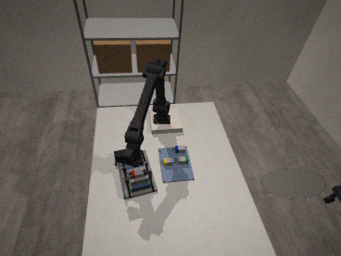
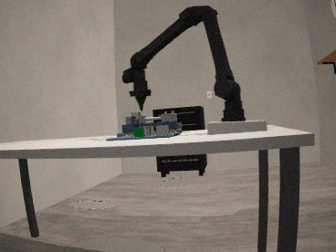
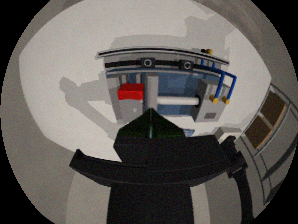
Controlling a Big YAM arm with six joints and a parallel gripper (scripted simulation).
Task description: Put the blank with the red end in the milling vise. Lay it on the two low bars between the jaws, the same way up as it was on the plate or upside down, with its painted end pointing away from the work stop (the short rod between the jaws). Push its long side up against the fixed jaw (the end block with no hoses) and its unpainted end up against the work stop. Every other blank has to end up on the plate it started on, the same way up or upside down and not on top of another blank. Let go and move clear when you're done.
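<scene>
The red-ended blank lies 3 cm below my hand, 3 cm ahead of it and 1 cm to the left of it. Also, from my hand: yellow-ended blank: 18 cm to the left, 11 cm behind, 10 cm below; green-ended blank: 27 cm to the left, 13 cm behind, 10 cm below; blue plate: 23 cm to the left, 13 cm below, 12 cm behind.
</scene>
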